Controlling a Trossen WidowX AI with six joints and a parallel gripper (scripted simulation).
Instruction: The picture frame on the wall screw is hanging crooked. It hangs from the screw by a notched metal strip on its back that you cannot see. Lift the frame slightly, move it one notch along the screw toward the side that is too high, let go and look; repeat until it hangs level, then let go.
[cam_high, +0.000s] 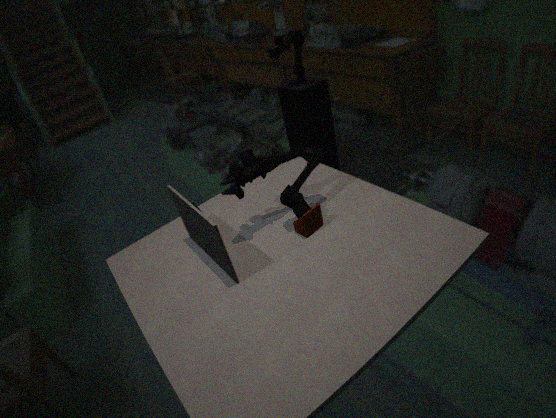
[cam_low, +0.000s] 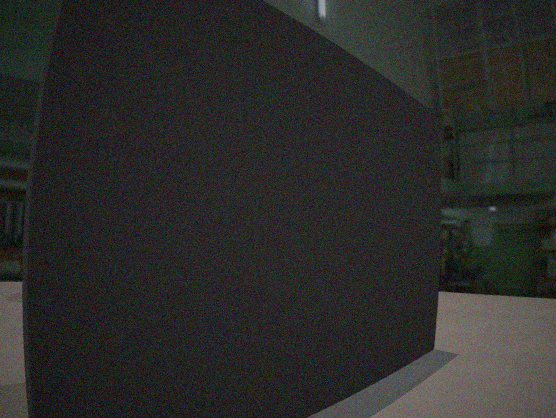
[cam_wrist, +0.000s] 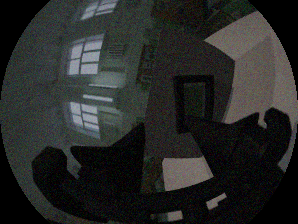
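Now: gripper tip 140 mm short of the picture frame, 120 mm above it and 20 mm to the left of it. From my gripper tip the other things lie so: wall panel 150 mm ahead, 130 mm below.
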